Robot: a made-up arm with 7 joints. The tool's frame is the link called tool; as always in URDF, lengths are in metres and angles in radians.
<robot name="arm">
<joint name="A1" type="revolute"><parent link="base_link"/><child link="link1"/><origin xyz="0.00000 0.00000 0.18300" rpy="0.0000 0.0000 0.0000"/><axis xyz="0 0 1"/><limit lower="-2.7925" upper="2.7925" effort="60" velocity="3"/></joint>
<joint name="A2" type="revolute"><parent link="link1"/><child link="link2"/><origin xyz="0.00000 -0.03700 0.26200" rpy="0.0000 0.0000 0.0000"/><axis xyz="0 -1 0"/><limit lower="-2.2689" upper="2.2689" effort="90" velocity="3"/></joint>
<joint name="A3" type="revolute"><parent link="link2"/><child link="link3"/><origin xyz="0.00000 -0.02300 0.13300" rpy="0.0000 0.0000 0.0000"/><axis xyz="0 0 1"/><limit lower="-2.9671" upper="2.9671" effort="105" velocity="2.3"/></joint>
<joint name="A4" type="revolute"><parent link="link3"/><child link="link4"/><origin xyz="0.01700 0.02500 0.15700" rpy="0.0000 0.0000 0.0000"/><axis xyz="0 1 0"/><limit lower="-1.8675" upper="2.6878" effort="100" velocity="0.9"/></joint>
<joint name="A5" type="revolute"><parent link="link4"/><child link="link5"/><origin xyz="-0.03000 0.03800 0.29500" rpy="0.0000 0.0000 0.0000"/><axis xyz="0 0 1"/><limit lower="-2.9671" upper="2.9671" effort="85" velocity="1.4"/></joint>
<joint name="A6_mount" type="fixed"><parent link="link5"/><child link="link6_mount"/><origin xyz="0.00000 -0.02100 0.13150" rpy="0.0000 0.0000 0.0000"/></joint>
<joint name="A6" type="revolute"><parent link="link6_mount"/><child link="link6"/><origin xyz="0.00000 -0.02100 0.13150" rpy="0.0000 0.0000 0.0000"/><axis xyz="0 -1 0"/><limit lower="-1.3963" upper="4.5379" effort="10" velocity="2.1"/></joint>
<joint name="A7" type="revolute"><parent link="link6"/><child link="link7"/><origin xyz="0.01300 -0.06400 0.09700" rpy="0.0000 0.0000 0.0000"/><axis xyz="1 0 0"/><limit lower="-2.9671" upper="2.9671" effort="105" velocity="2.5"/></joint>
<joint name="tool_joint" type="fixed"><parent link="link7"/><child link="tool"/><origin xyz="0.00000 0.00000 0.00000" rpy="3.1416 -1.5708 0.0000"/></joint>
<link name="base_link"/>
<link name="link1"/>
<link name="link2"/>
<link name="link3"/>
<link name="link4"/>
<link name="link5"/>
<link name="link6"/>
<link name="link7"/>
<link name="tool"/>
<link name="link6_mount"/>
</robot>
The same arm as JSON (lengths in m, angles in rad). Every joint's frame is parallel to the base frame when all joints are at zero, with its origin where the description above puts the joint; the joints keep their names.
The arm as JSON. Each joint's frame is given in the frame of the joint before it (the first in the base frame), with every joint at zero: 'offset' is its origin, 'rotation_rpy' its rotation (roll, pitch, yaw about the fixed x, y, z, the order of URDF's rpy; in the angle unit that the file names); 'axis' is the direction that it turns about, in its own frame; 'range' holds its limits. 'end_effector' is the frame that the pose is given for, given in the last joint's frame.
{"length_unit": "m", "angle_unit": "rad", "chain": [{"id": "A1", "offset": [0.0, 0.0, 0.183], "rotation_rpy": [0.0, 0.0, 0.0], "axis": [0.0, 0.0, 1.0], "range": [-2.7925, 2.7925]}, {"id": "A2", "offset": [0.0, -0.037, 0.262], "rotation_rpy": [0.0, 0.0, 0.0], "axis": [0.0, -1.0, 0.0], "range": [-2.2689, 2.2689]}, {"id": "A3", "offset": [0.0, -0.023, 0.133], "rotation_rpy": [0.0, 0.0, 0.0], "axis": [0.0, 0.0, 1.0], "range": [-2.9671, 2.9671]}, {"id": "A4", "offset": [0.017, 0.025, 0.157], "rotation_rpy": [0.0, 0.0, 0.0], "axis": [0.0, 1.0, 0.0], "range": [-1.8675, 2.6878]}, {"id": "A5", "offset": [-0.03, 0.038, 0.295], "rotation_rpy": [0.0, 0.0, 0.0], "axis": [0.0, 0.0, 1.0], "range": [-2.9671, 2.9671]}, {"id": "A6", "offset": [0.0, -0.042, 0.263], "rotation_rpy": [0.0, 0.0, 0.0], "axis": [0.0, -1.0, 0.0], "range": [-1.3963, 4.5379]}, {"id": "A7", "offset": [0.013, -0.064, 0.097], "rotation_rpy": [0.0, 0.0, 0.0], "axis": [1.0, 0.0, 0.0], "range": [-2.9671, 2.9671]}], "end_effector": {"offset": [0.0, 0.0, 0.0], "rotation_rpy": [-3.1416, -1.5708, 0.0]}}
